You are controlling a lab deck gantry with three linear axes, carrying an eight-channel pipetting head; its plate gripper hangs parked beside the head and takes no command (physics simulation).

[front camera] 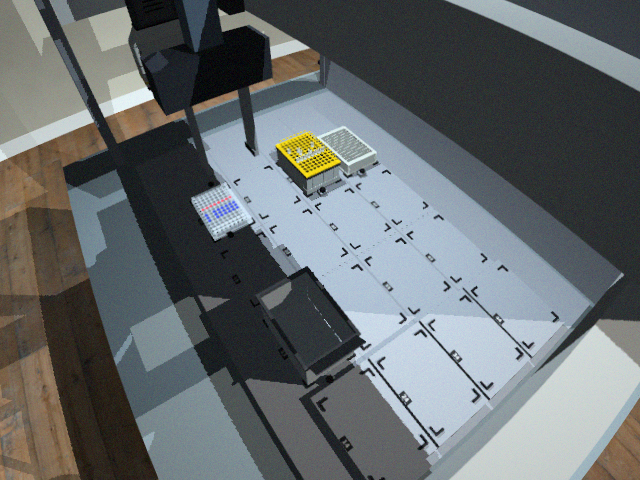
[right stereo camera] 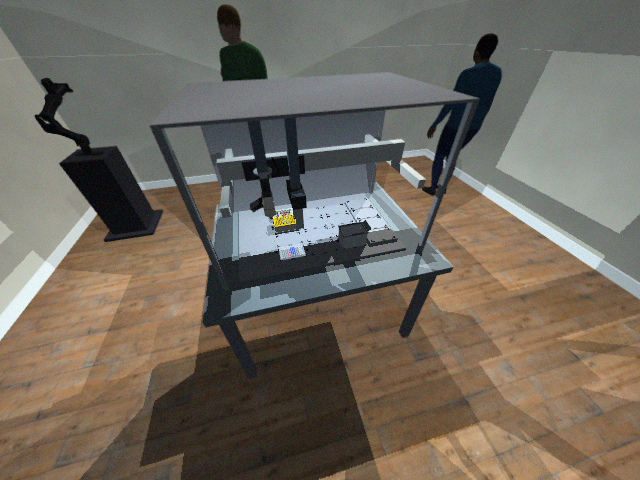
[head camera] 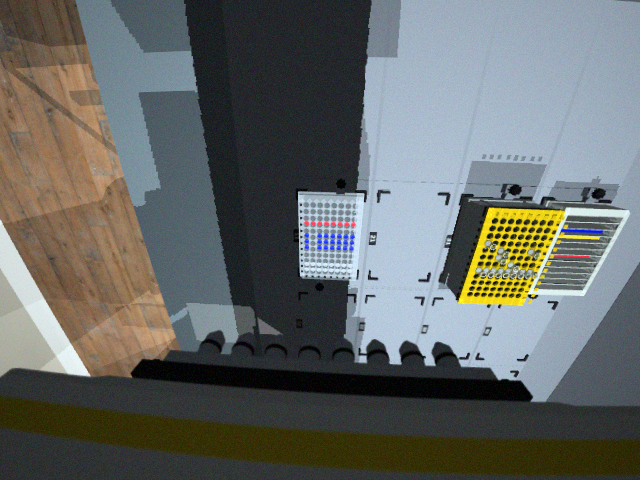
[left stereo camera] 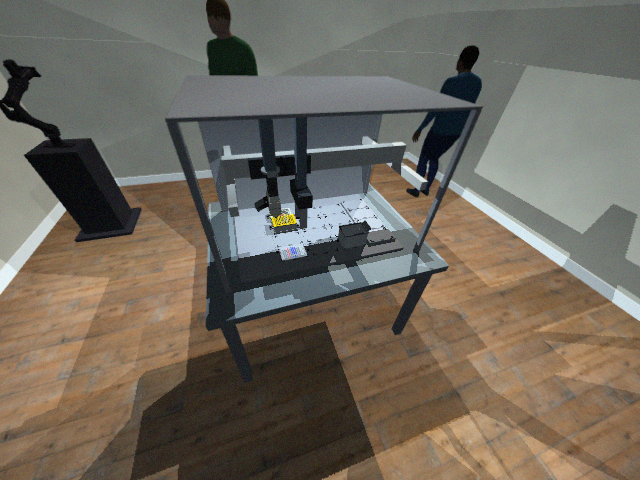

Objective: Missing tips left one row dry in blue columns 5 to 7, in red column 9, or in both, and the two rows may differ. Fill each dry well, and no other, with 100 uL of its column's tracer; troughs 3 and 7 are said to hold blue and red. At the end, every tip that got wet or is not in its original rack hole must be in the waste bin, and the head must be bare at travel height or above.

In view: a wall [front camera: 581,265].
